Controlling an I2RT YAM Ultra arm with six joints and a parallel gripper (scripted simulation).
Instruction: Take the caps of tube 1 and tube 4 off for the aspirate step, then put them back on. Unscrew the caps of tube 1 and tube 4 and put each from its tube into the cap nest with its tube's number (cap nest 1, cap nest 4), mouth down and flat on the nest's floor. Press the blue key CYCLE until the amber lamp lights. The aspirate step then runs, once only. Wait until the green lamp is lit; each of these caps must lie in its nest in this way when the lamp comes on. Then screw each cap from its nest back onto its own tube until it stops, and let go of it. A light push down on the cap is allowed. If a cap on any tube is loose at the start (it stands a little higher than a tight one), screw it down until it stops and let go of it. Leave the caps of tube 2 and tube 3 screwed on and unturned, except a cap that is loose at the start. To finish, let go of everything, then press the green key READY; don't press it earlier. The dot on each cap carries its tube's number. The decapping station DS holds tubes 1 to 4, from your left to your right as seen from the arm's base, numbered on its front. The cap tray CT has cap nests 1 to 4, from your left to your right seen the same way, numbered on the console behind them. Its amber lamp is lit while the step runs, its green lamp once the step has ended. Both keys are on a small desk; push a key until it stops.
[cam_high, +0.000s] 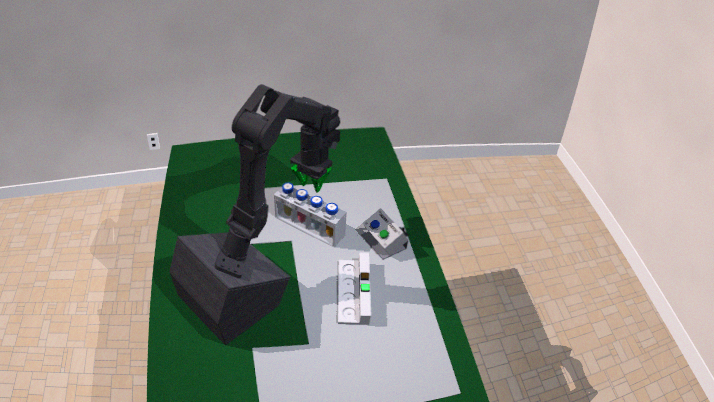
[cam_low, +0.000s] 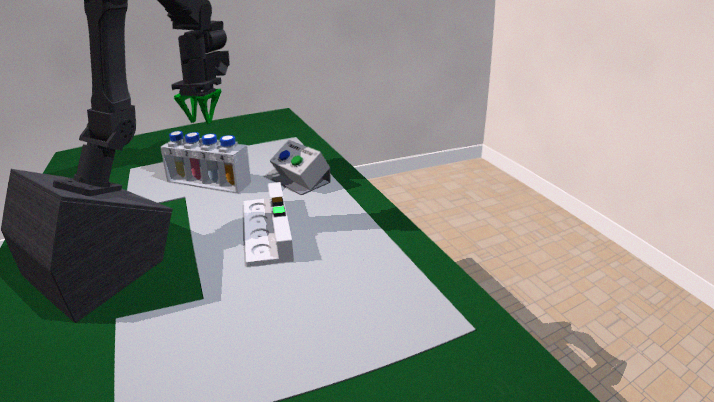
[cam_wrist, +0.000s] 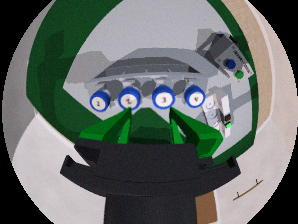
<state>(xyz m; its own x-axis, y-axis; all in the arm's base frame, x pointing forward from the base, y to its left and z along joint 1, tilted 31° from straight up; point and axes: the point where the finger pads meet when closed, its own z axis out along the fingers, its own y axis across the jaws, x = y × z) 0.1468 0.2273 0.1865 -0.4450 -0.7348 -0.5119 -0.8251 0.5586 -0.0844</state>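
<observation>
My gripper is now 22 cm short of the green key, 6 cm to the left of it and 9 cm above it. The rest, counted from my hand: blue key: 19 cm ahead, 3 cm to the right, 9 cm below.
</observation>
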